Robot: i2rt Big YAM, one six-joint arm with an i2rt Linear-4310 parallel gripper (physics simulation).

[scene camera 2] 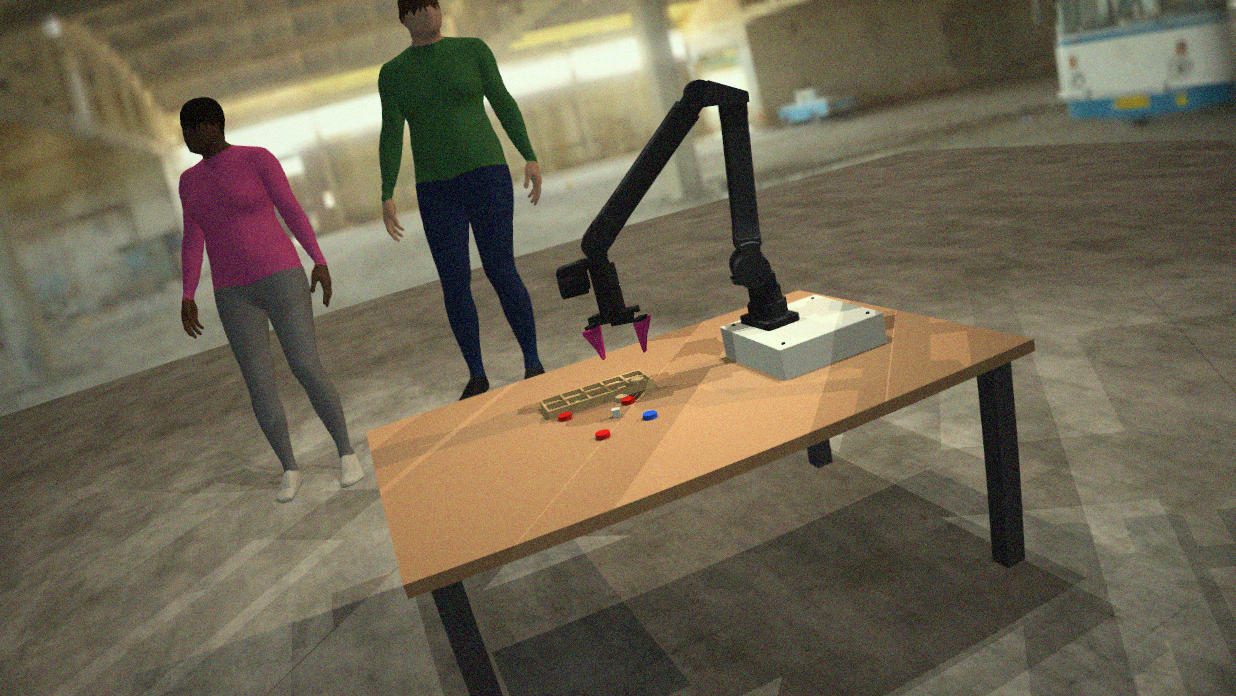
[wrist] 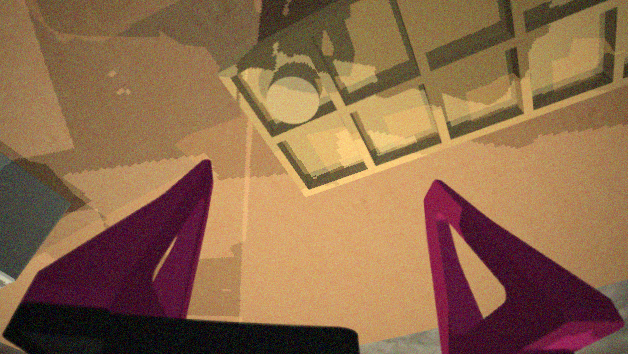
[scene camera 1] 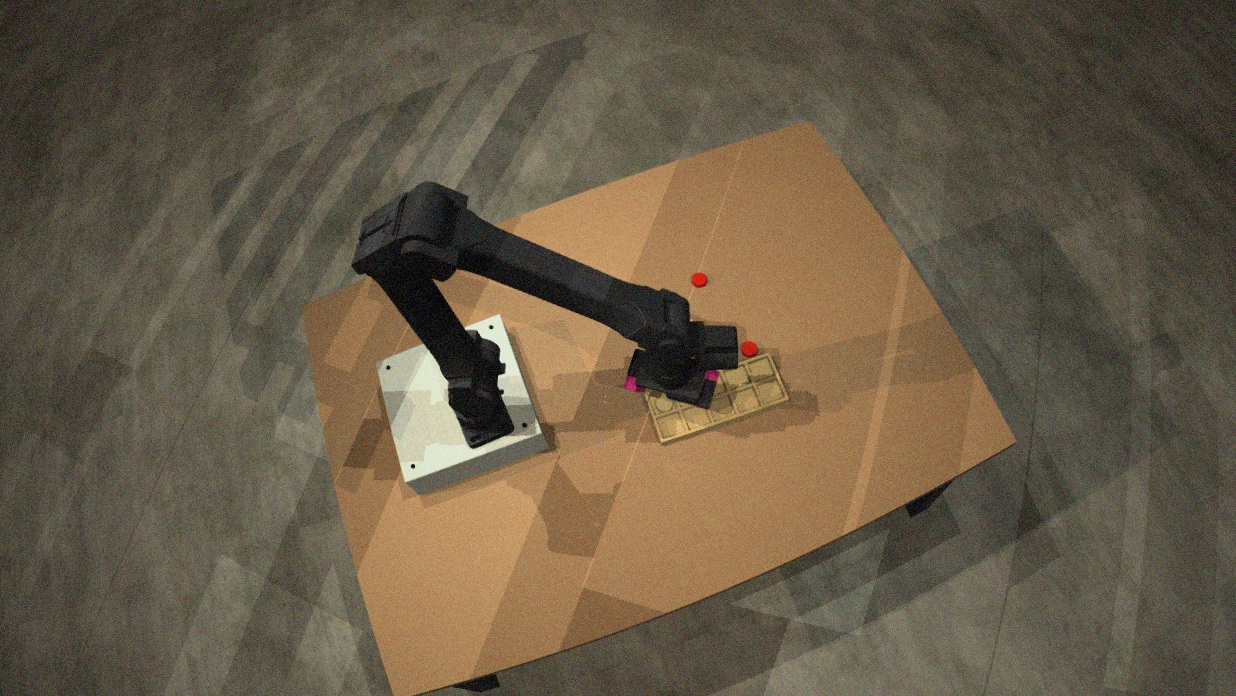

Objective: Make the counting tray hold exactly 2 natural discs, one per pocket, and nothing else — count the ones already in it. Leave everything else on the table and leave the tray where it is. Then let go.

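The counting tray (scene camera 1: 724,421) (scene camera 2: 589,405) (wrist: 444,135) is pale wood with two rows of pockets. A natural disc (scene camera 1: 664,403) (wrist: 293,100) lies in a corner pocket at its arm-side end. Shadows and the gripper make some other pockets hard to read. My gripper (scene camera 1: 671,380) (scene camera 2: 623,354) (wrist: 324,180) is wide open and empty, above that end of the tray, its magenta fingertips apart from disc and tray. In the scene camera 2 view a tan shape (scene camera 2: 621,396) shows beside the tray, too small to tell for sure.
Red discs (scene camera 1: 698,279) (scene camera 1: 749,348) (scene camera 2: 564,416) (scene camera 2: 602,434) (scene camera 2: 627,400), a blue disc (scene camera 2: 649,415) and a small white cube (scene camera 2: 615,413) lie on the table beside the tray. The arm's white base block (scene camera 1: 415,406) (scene camera 2: 804,341) stands at one end. Two people stand behind the table.
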